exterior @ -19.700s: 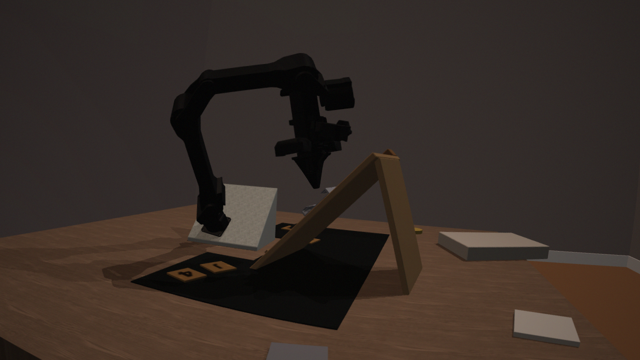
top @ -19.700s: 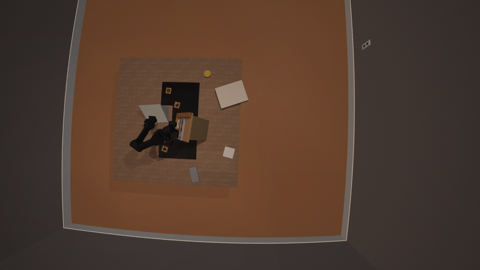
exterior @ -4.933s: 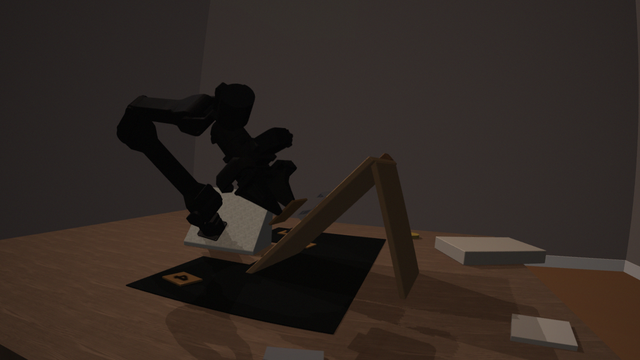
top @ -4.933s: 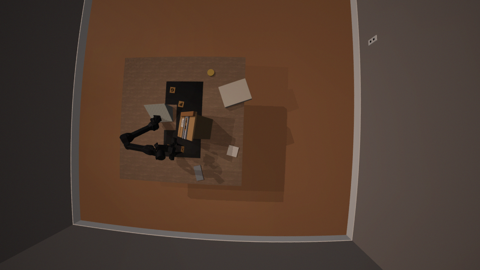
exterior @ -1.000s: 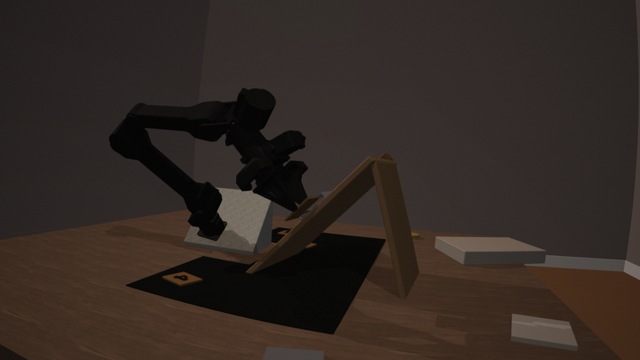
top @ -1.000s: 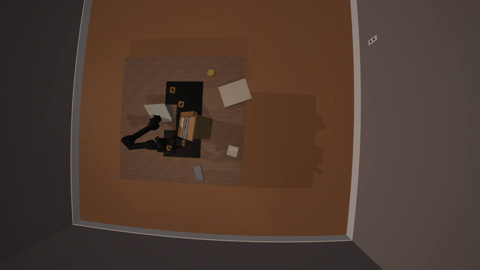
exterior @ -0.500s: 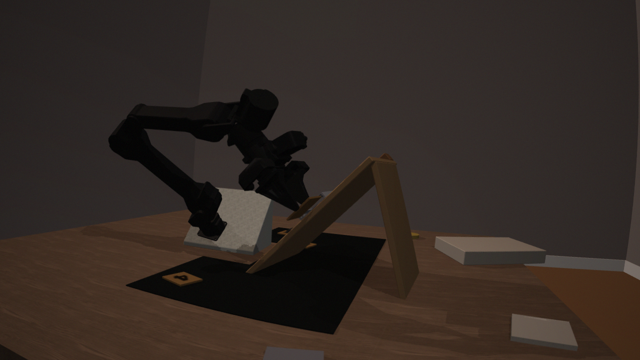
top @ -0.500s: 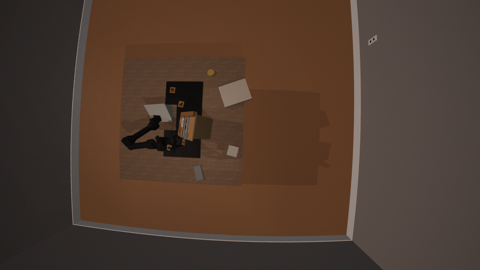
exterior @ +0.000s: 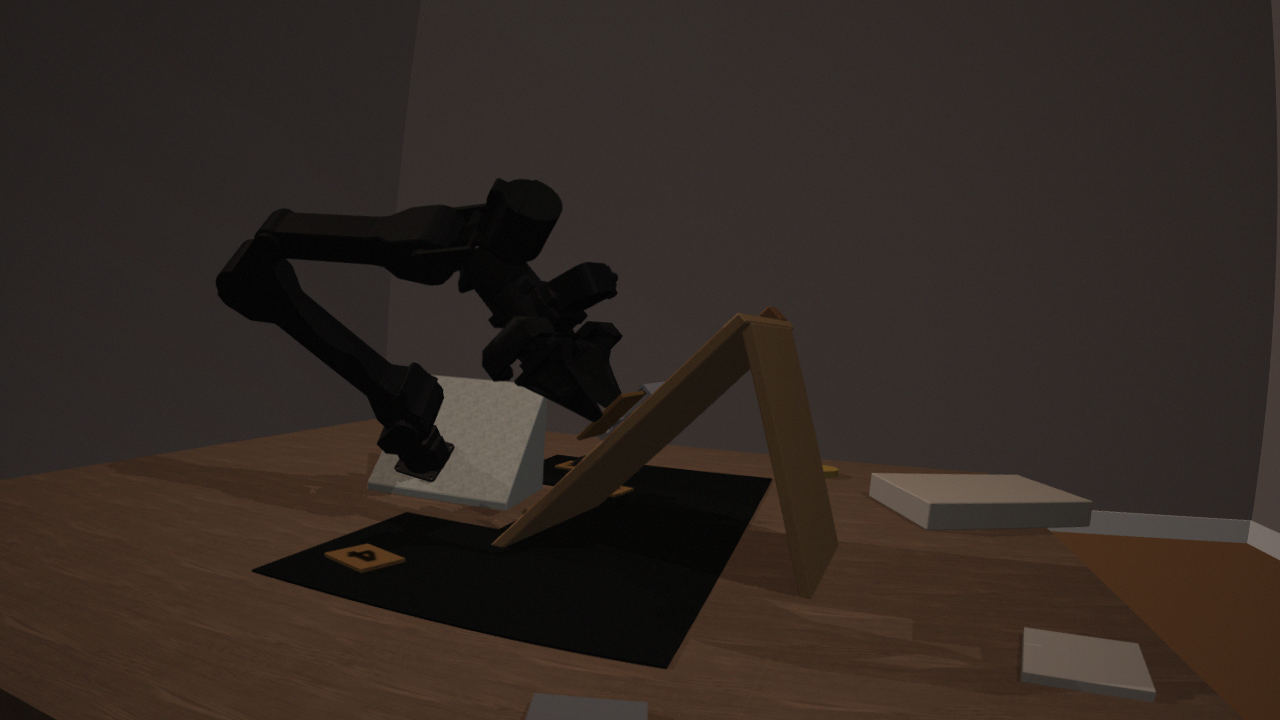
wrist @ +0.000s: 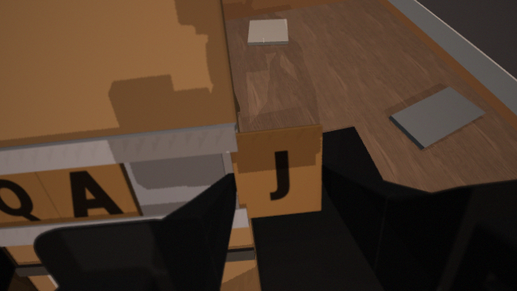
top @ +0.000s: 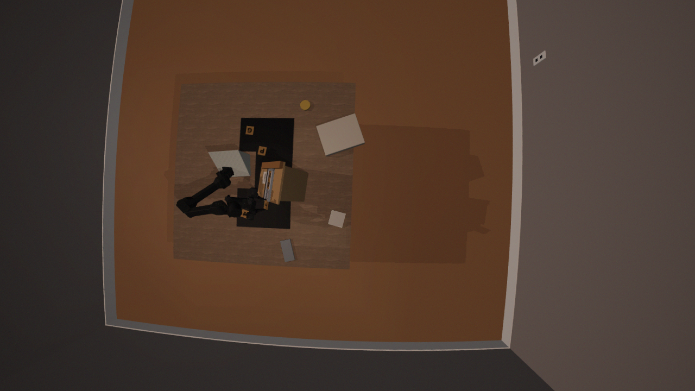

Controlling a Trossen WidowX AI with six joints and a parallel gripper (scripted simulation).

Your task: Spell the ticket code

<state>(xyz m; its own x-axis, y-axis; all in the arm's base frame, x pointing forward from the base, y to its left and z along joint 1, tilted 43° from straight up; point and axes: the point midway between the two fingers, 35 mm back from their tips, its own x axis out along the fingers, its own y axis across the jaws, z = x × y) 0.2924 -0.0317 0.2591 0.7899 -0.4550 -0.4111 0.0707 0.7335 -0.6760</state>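
Now: gripper tip 10 mm short of the q tile and 180 mm to the right of it. Also, from my gripper tip: white ticket 60 mm behind, 170 mm to the left, 80 mm below; then j tile right at my gripper tip; then 4 tile 210 mm behind, 90 mm to the right, 150 mm below.
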